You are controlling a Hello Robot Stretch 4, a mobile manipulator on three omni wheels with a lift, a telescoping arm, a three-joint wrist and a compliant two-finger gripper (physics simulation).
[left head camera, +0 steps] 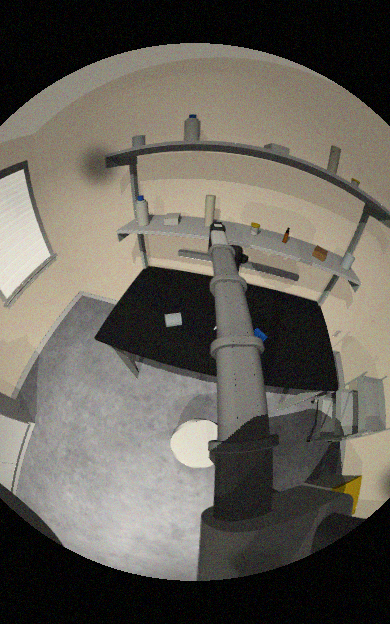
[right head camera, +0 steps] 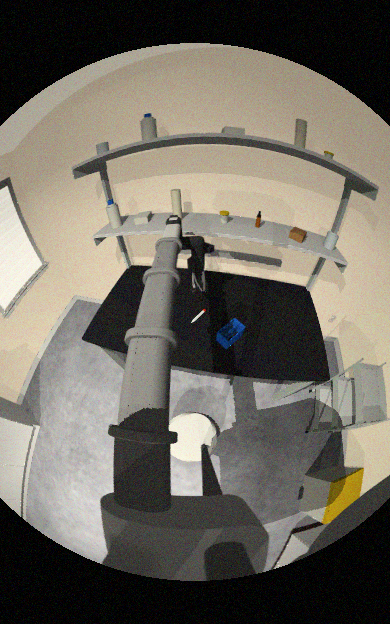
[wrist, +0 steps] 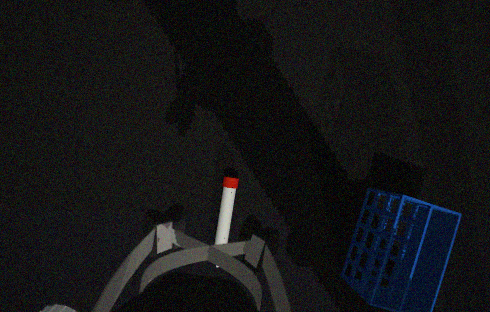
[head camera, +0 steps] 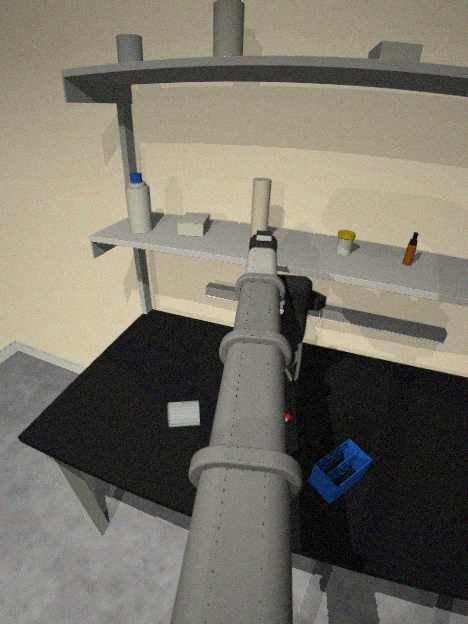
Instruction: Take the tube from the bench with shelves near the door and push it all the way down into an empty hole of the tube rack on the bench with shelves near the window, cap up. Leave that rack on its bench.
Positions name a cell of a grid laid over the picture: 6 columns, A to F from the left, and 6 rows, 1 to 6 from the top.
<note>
In view: the gripper (head camera: D4), a tube with red cap (wrist: C4), a blue tube rack (head camera: E5), a clear ribbed beaker (head camera: C4), a yellow-lidded bin (right head camera: F5) and a bench with shelves (head camera: F6).
The gripper shows as well in the wrist view (wrist: C5). The bench with shelves also shows in the left head camera view (left head camera: C4), in the right head camera view (right head camera: E4) and in the wrist view (wrist: B3).
</note>
